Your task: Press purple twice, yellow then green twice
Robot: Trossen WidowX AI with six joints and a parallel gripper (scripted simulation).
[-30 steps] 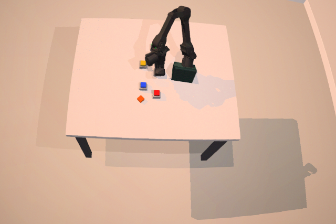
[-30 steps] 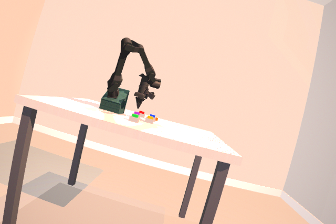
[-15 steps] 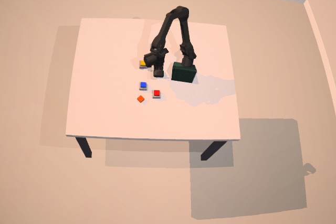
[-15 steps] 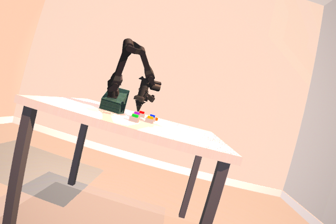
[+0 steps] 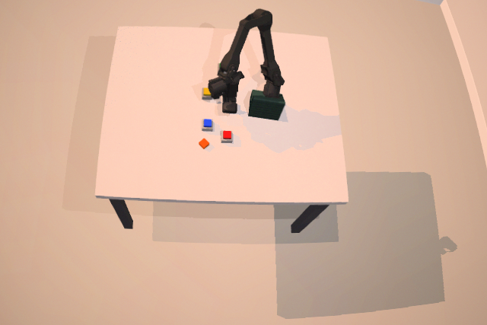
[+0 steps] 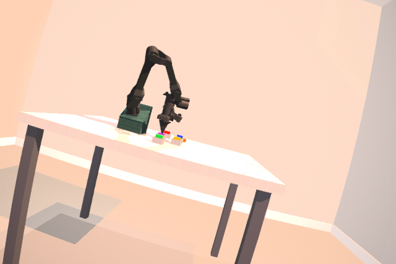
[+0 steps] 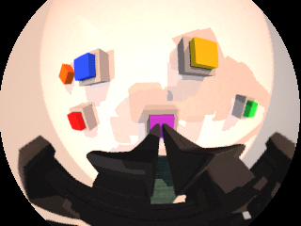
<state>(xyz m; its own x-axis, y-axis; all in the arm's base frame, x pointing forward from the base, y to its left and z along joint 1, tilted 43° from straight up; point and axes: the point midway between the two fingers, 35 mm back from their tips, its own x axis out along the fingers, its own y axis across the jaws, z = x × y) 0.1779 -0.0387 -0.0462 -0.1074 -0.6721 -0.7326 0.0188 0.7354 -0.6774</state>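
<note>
My gripper tip is now 10 mm above the purple button. The rest, counted from my gripper tip: blue button (90 mm ahead, 100 mm to the left); then red button (160 mm to the left); then yellow button (90 mm ahead, 50 mm to the right).
</note>
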